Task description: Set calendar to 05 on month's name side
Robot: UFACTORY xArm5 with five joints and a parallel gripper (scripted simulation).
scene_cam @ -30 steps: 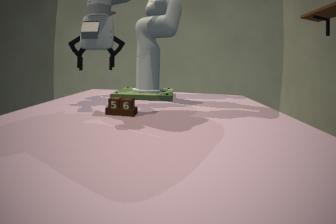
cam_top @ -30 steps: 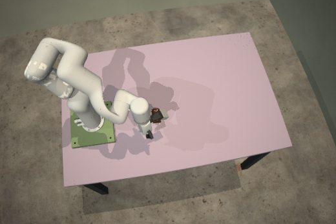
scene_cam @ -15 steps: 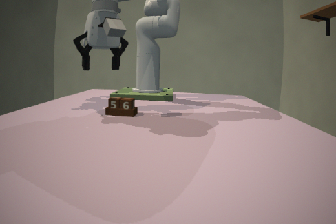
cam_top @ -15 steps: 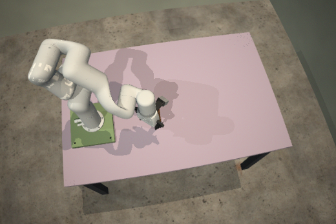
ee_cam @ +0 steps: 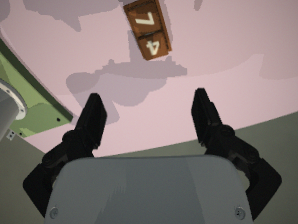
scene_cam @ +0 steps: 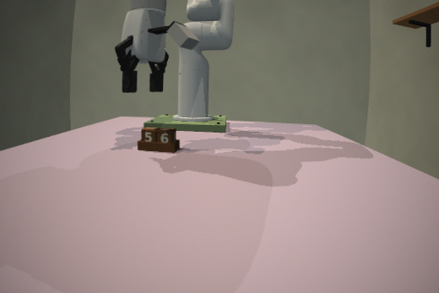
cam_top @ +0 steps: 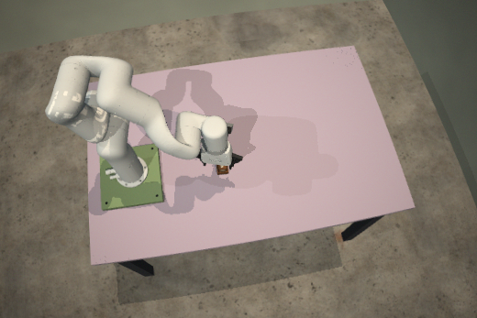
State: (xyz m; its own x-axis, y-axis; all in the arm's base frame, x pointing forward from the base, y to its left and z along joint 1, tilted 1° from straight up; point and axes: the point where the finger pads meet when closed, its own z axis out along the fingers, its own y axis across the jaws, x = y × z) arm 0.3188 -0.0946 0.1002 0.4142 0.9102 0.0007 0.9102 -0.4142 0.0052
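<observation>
Right now the cube is 20 mm ahead of my hand, 20 mm to the left of it and 90 mm below it. Round my hand: brown calendar tray (20 mm ahead, 40 mm to the left, 110 mm below).
</observation>
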